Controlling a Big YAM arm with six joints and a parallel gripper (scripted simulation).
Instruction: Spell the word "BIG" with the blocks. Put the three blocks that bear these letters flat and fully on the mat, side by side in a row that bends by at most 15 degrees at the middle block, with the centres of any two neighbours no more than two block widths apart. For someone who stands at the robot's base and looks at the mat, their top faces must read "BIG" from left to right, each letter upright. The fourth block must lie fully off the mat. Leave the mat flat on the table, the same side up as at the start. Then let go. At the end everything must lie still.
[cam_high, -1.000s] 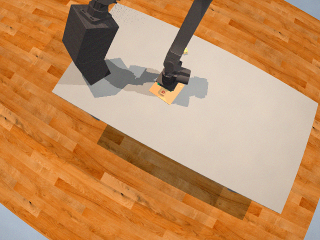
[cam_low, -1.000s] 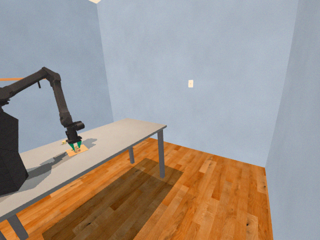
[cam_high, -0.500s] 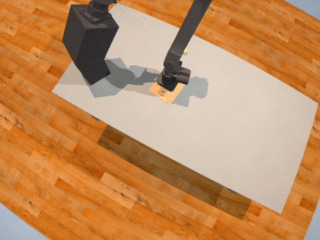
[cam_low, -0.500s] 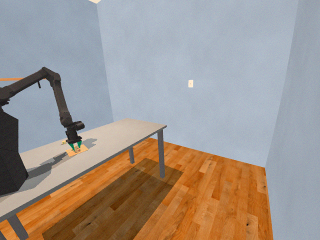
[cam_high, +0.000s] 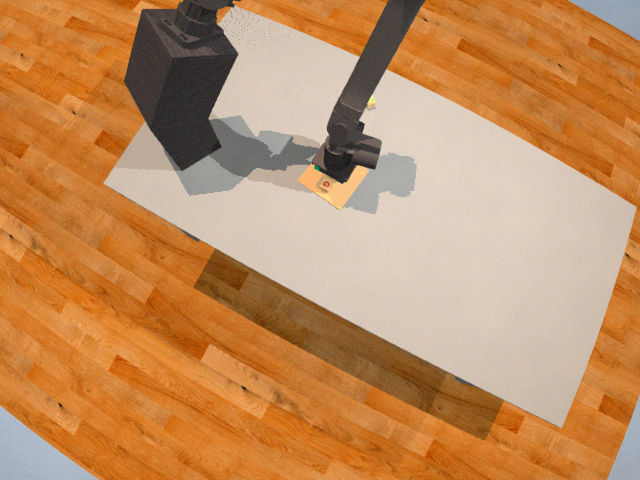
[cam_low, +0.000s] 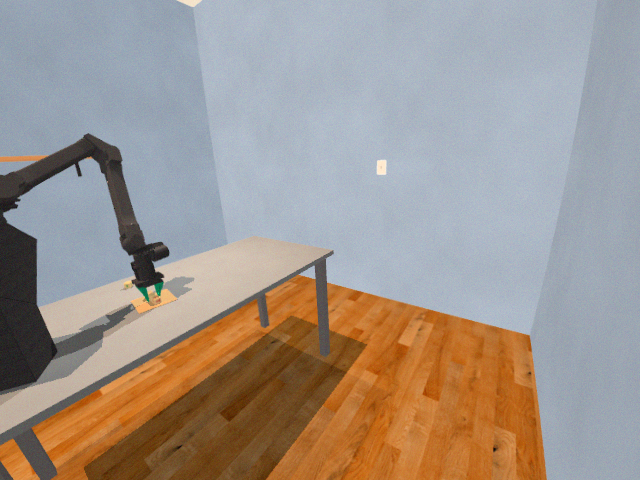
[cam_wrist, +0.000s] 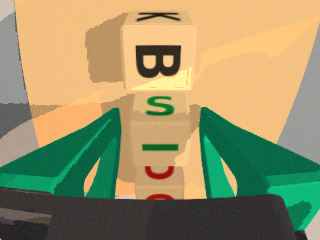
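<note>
Now: the mat 10 mm below my hand. The rest, counted from my hand: block (240 mm to the left, 80 mm behind).
</note>
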